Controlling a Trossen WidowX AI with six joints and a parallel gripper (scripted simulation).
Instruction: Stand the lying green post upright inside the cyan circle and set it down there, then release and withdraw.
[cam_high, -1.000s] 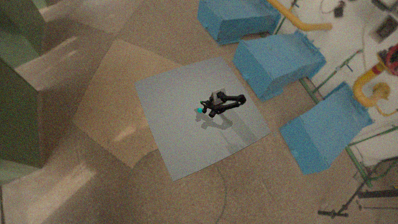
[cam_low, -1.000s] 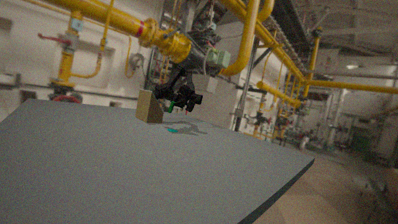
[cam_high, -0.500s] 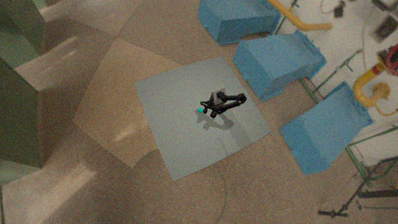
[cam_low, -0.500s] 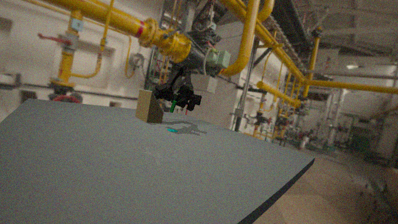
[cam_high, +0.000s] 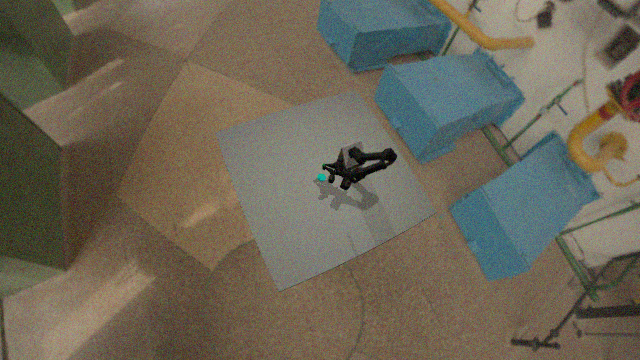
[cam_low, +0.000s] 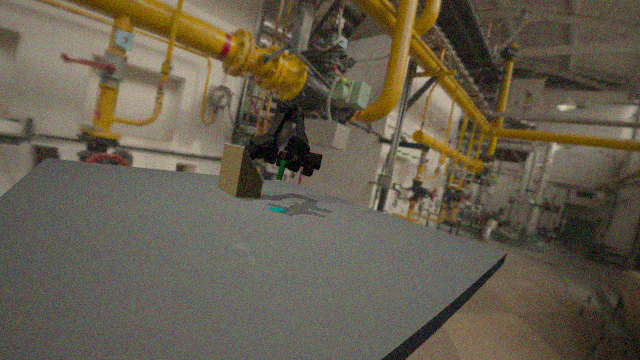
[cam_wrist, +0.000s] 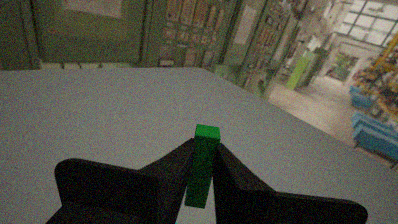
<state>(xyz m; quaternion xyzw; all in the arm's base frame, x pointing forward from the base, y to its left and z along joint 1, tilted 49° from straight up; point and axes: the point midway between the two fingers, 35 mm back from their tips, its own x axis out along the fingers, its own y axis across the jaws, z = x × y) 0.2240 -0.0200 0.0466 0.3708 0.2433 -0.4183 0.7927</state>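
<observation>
The cyan circle lies 16 cm below my gripper tip and 1 cm to the left of it. The rest, counted from my gripper tip: green post 2 cm below.
</observation>
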